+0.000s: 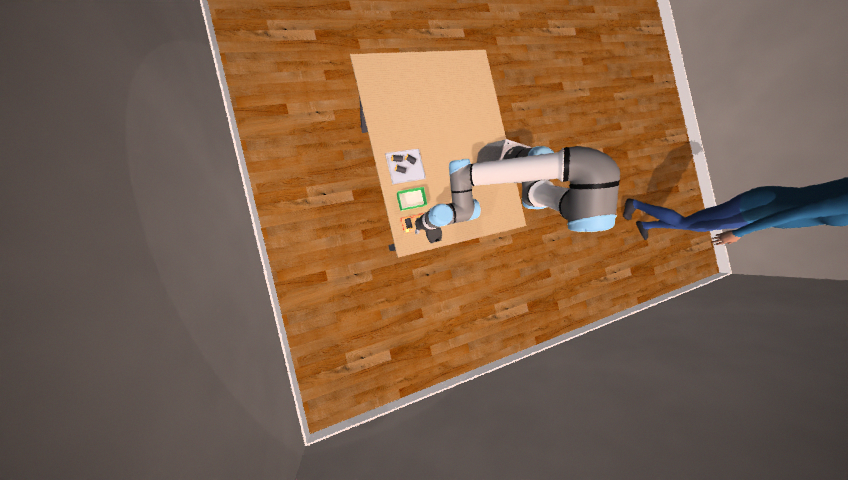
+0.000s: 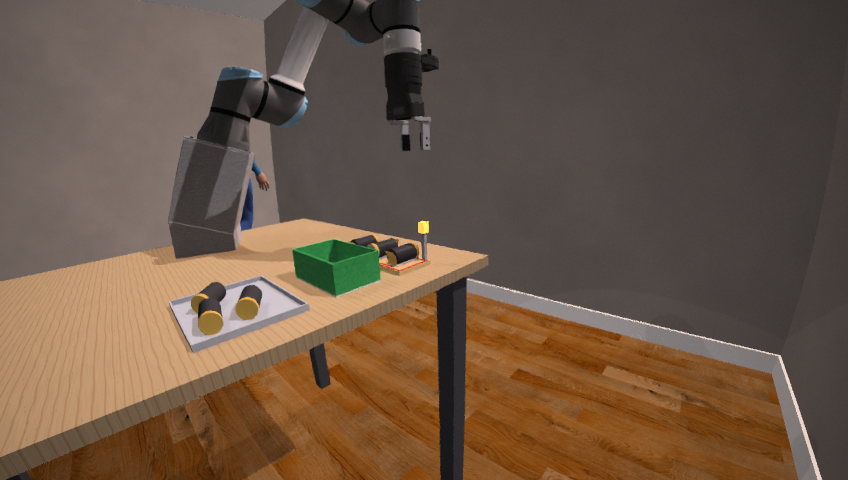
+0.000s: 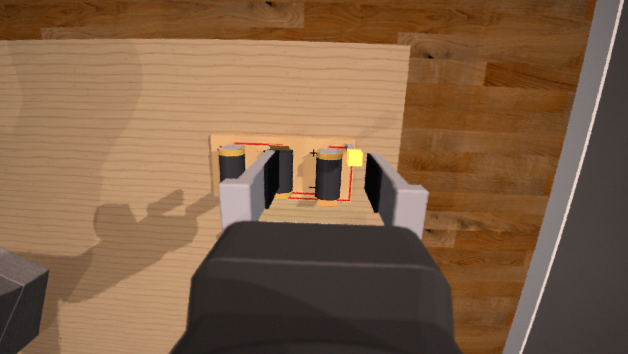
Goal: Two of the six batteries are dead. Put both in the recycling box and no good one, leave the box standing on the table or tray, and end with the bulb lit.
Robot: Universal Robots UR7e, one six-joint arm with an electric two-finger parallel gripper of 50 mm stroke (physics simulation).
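Places are measured from the arm's base along level axes (x ahead, y left, z up), in millimetres.
Where they show: gripper, fingertip midpoint: [image 1: 421,230] [image 2: 415,150] [image 3: 322,170]; arm's base, origin of the base link: [image 2: 223,145].
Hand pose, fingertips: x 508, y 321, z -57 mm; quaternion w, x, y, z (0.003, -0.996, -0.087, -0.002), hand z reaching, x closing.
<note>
Things, the pixels of their centre, and the offset from my fingertips. Level surfaces: height alone.
- battery holder, body centre: [image 3: 278,176] [image 2: 382,240] [image 1: 420,221] 43 mm back, 68 mm right, 192 mm down
- bulb, body centre: [image 3: 354,157] [image 2: 423,227] 41 mm ahead, 18 mm right, 157 mm down
- green recycling box, body centre: [image 2: 334,264] [image 1: 411,199] 6 mm back, 199 mm right, 208 mm down
- grey tray, body centre: [image 2: 234,306] [image 1: 405,166] 11 mm ahead, 396 mm right, 232 mm down
- table, its level: 238 mm down
My gripper [image 2: 415,145] [image 3: 322,170] is open and empty, high above the battery holder [image 2: 399,271] [image 3: 306,139]. Three black batteries lie side by side in it: one [image 2: 403,253] [image 3: 328,177] nearest the bulb, a middle one [image 3: 285,171] with its yellow end reversed, and a far one [image 3: 232,166] partly behind a finger. The bulb [image 2: 423,227] [image 3: 354,157] on its post is bright yellow. The green recycling box [image 2: 336,272] [image 1: 399,201] stands upright on the table; no battery shows on its pale floor. Three batteries [image 2: 209,296] [image 2: 210,315] [image 2: 249,302] lie on the grey tray [image 2: 276,299] [image 1: 415,173].
The box stands between the tray and the holder. The holder is near a corner of the table [image 1: 434,101] [image 2: 89,321]. The arm's base [image 2: 205,202] is on the table's far side. A person [image 1: 767,208] in blue is on the floor beyond the arm.
</note>
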